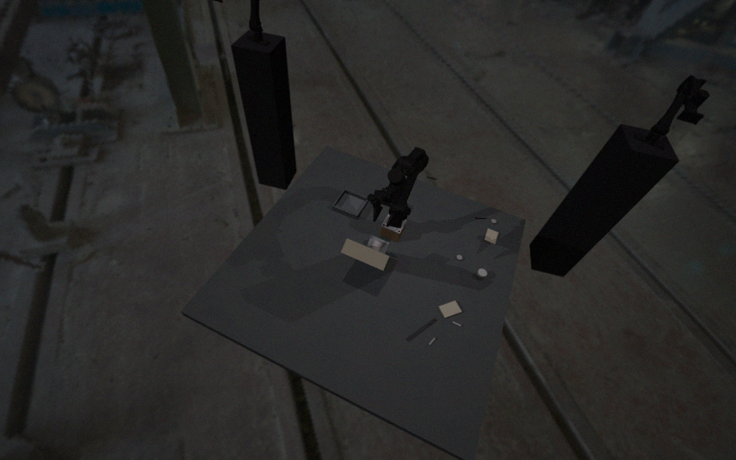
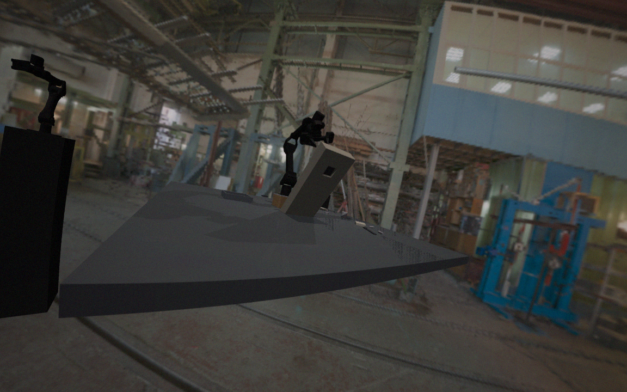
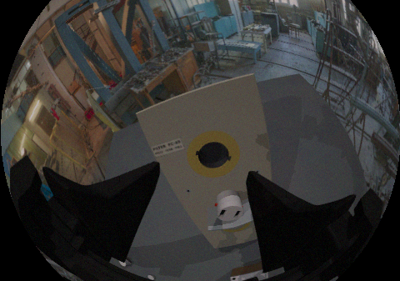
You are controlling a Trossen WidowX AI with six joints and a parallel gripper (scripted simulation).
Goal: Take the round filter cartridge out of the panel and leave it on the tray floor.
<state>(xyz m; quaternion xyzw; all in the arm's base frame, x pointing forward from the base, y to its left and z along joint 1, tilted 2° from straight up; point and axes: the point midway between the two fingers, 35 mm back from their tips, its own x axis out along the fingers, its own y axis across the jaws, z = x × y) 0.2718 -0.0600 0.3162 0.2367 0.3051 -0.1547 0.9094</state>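
Now: gripper tip 20 mm past the round filter cartridge and 160 mm above it. The rest, counted from my gripper tip: grey square tray 400 mm behind, 210 mm to the right, 370 mm below.
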